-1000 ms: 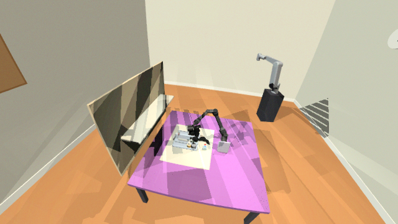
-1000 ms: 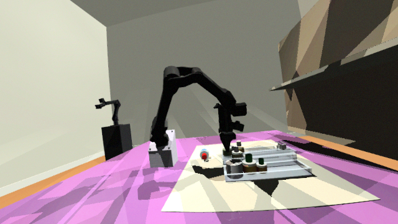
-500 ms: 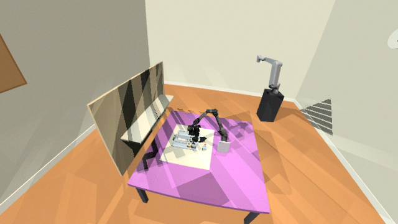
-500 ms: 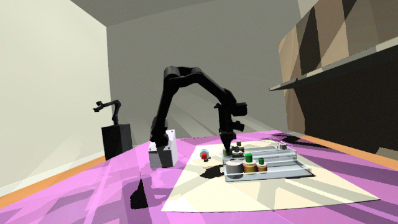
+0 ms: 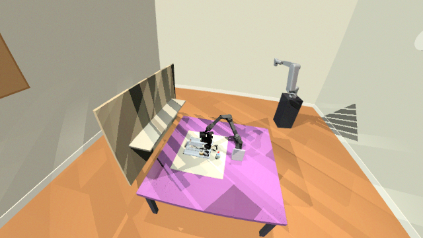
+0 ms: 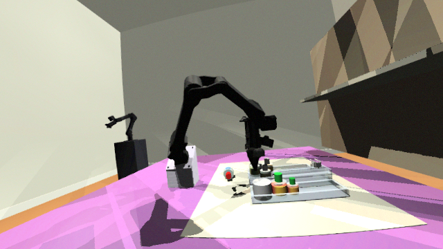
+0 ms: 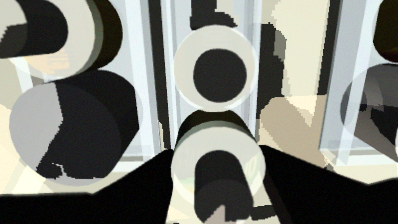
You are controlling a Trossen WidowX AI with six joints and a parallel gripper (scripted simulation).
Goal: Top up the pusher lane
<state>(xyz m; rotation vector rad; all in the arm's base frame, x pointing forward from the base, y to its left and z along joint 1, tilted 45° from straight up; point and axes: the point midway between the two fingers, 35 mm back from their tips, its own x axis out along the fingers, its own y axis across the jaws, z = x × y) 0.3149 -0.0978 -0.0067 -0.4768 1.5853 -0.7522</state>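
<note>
Now: the cream mat 70 mm ahead of my gripper tip, 10 mm to the left of it and 60 mm below it. From my gripper tip the other things lie so: wall shelf 500 mm ahead, 50 mm to the right, 310 mm above.
</note>
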